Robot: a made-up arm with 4 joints. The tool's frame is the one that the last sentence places.
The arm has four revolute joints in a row. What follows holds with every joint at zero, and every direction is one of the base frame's.
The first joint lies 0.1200 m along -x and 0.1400 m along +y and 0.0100 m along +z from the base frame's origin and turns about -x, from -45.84 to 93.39 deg.
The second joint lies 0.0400 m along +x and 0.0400 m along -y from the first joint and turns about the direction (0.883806, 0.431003, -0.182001), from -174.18 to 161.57 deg.
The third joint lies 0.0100 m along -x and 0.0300 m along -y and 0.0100 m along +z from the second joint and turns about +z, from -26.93 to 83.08 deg.
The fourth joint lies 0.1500 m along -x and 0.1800 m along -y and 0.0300 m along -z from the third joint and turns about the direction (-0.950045, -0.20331, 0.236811), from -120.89 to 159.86 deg.
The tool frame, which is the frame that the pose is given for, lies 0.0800 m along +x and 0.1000 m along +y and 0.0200 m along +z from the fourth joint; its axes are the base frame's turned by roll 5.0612, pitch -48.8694 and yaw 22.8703 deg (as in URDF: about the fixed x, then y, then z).
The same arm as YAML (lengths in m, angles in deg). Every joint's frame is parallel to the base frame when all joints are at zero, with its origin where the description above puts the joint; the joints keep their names.
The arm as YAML. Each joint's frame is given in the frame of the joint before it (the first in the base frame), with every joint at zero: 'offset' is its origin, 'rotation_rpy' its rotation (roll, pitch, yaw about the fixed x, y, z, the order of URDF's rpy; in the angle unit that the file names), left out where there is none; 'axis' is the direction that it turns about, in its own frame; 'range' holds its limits. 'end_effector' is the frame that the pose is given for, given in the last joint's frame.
length_unit: m
angle_unit: deg
chain:
  - id: joint 1
    offset: [-0.12, 0.14, 0.01]
    axis: [-1.0, 0.0, 0.0]
    range: [-45.84, 93.39]
  - id: joint 2
    offset: [0.04, -0.04, 0.0]
    axis: [0.883806, 0.431003, -0.182001]
    range: [-174.18, 161.57]
  - id: joint 3
    offset: [-0.01, -0.03, 0.01]
    axis: [0.0, 0.0, 1.0]
    range: [-26.93, 83.08]
  - id: joint 4
    offset: [-0.15, -0.18, -0.03]
    axis: [-0.950045, -0.20331, 0.236811]
    range: [-120.89, 159.86]
end_effector:
  offset: [0.08, 0.1, 0.02]
  rotation_rpy: [5.06, -48.87, 22.87]

